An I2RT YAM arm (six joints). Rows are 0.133 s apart.
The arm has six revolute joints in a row. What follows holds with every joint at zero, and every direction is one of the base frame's. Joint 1 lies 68.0 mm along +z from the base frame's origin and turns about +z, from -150.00 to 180.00 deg. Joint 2 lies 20.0 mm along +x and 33.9 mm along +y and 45.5 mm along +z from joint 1 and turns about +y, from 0.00 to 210.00 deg. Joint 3 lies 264.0 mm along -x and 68.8 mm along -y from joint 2 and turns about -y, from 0.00 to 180.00 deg. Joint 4 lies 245.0 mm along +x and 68.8 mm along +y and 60.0 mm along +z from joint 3 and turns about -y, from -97.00 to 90.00 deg. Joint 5 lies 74.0 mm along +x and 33.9 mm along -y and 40.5 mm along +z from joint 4 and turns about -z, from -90.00 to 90.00 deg. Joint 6 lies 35.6 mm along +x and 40.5 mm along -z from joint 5 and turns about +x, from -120.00 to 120.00 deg. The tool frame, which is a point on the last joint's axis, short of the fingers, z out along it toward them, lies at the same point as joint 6; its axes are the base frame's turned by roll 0.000, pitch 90.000 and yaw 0.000 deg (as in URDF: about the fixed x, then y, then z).
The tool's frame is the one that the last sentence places.
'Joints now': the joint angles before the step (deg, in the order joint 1, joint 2, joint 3, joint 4, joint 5, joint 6). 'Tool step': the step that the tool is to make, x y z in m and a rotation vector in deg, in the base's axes. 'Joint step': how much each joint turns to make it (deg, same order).
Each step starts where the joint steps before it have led.
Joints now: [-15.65 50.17 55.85 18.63 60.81 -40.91]
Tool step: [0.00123 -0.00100 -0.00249 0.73 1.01 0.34]
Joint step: [-0.25 0.05 0.20 -2.43 -0.37 1.27]
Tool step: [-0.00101 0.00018 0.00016 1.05 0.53 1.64]
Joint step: [-0.18 -0.36 1.06 -4.70 -1.41 2.86]
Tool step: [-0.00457 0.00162 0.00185 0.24 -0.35 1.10]
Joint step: [-0.01 -0.97 0.46 -2.24 -0.95 1.26]
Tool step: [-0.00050 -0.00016 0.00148 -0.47 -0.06 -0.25]
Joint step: [-0.10 0.02 0.02 0.93 0.01 -0.87]
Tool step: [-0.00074 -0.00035 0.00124 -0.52 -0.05 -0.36]
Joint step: [-0.19 -0.02 -0.08 1.09 0.00 -0.98]
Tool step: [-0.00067 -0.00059 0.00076 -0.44 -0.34 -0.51]
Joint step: [-0.24 0.00 -0.21 1.30 0.14 -0.75]
